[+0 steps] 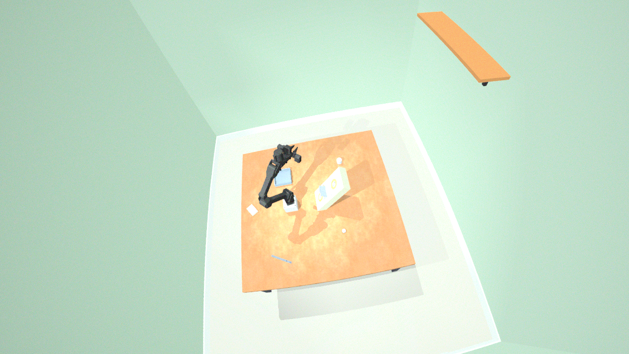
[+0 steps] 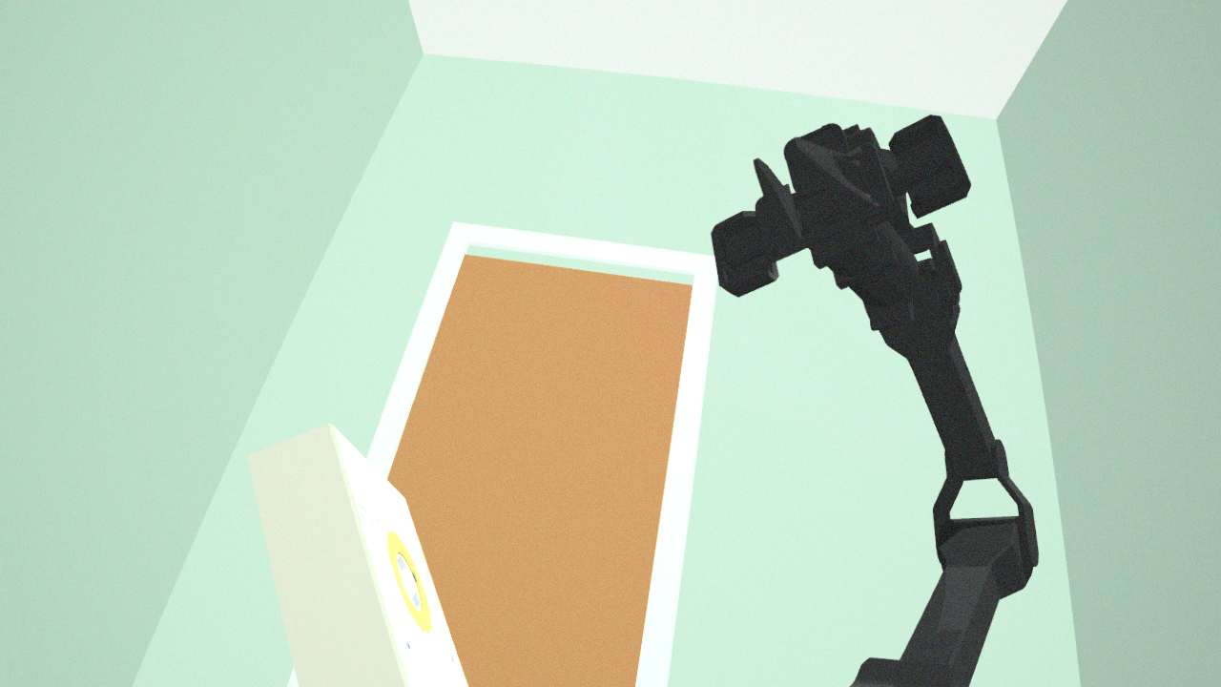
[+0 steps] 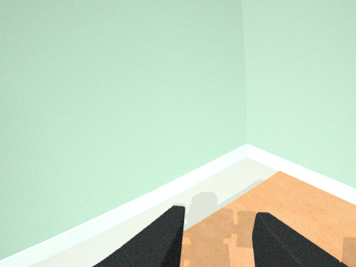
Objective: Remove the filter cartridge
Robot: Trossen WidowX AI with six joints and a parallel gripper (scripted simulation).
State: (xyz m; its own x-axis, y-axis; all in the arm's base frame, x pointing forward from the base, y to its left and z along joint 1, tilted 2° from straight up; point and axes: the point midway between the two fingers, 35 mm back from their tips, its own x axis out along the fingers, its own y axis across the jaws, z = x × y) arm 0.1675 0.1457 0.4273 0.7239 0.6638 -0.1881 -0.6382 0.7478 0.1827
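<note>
The round filter cartridge lies 280 mm below my gripper tip, 230 mm to the right of it and 190 mm ahead of it. Also, from my gripper tip: cream service panel 360 mm below, 220 mm to the right, 150 mm ahead; then white square pad 520 mm behind, 500 mm below, 100 mm to the right.
</note>
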